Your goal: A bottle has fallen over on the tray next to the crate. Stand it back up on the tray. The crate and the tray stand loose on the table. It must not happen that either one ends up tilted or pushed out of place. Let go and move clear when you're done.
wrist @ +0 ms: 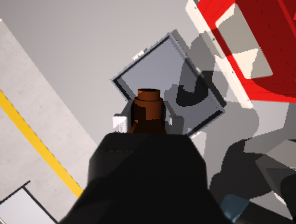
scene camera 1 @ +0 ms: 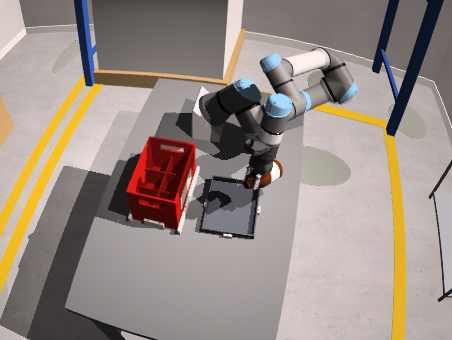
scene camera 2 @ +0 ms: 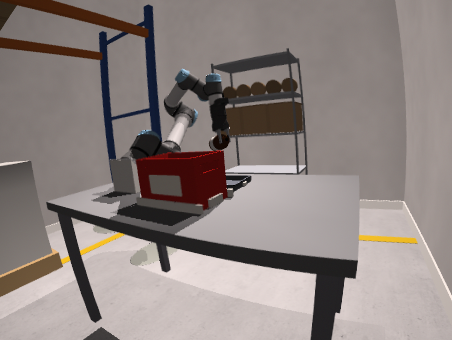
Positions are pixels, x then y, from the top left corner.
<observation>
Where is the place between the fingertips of my gripper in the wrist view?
148, 108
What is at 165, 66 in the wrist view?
A tray.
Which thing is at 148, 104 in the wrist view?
A brown bottle.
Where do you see a red crate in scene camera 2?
189, 177
</observation>
